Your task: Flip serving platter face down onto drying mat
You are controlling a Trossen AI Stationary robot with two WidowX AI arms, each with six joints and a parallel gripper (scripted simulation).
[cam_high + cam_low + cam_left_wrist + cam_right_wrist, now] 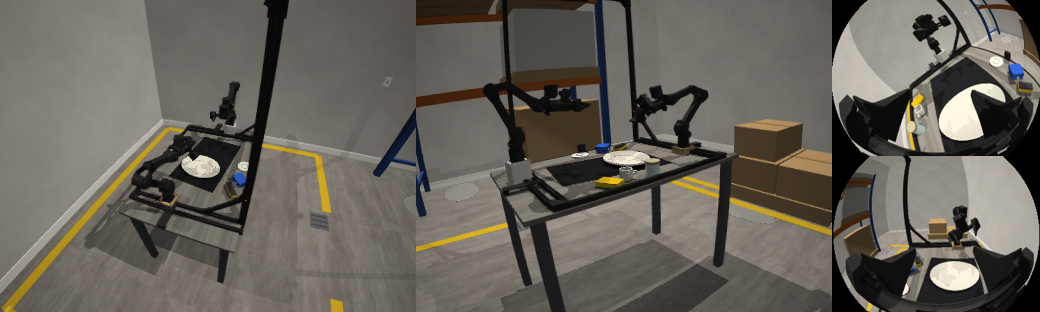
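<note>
Now: left hand 24 cm above the white serving platter, 6 cm to the left of it and 2 cm past it. From my left hand the other things lie so: black drying mat (25 cm below, 18 cm to the right, 3 cm behind); then mug (24 cm ahead, 23 cm below, 18 cm to the right); then yellow-black item (32 cm behind, 23 cm below, 3 cm to the left).
My right gripper is now 31 cm above the white serving platter, 21 cm to the right of it and 5 cm short of it. The rest, counted from my right hand: black drying mat: 33 cm below, 10 cm to the left, 5 cm ahead; then small white saucer: 32 cm below, 24 cm behind, 4 cm to the left; then mug: 31 cm ahead, 30 cm below, 10 cm to the left.
</note>
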